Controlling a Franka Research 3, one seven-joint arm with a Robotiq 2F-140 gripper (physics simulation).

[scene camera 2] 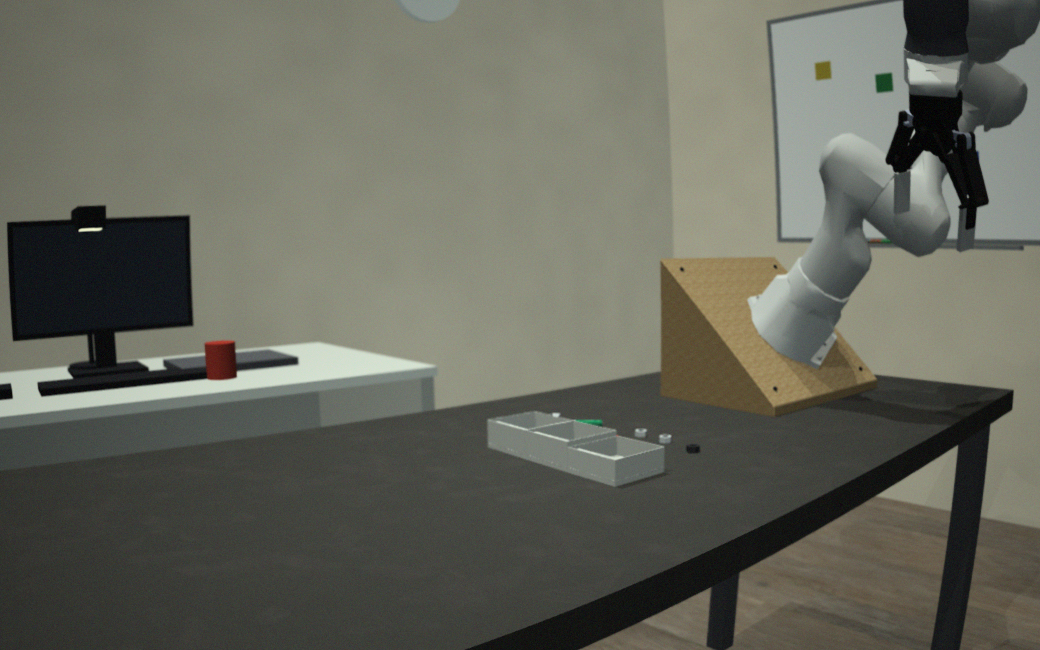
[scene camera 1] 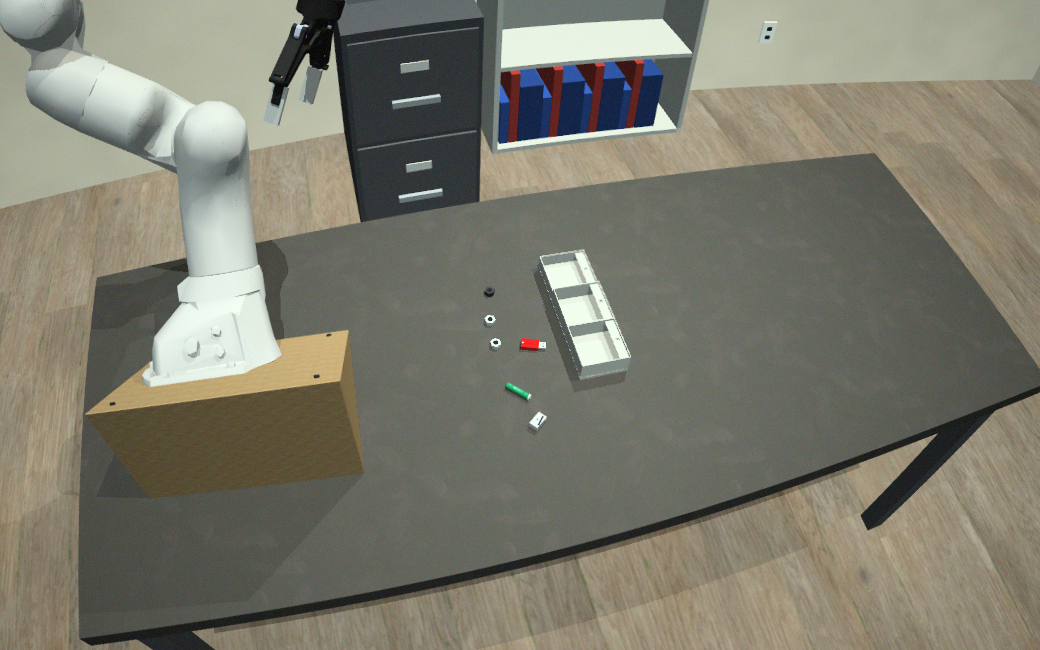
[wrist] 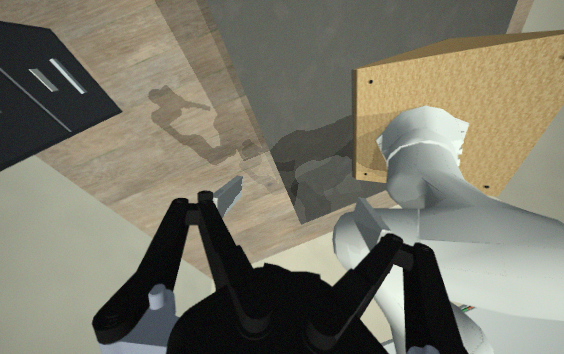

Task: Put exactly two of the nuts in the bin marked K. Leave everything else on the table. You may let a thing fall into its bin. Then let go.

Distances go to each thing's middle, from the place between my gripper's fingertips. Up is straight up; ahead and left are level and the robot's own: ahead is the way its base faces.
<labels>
Right now my hand is 40 cm short of the white three-bin tray (scene camera 2: 596, 453), 36 cm to the left of it and 28 cm above it.
</labels>
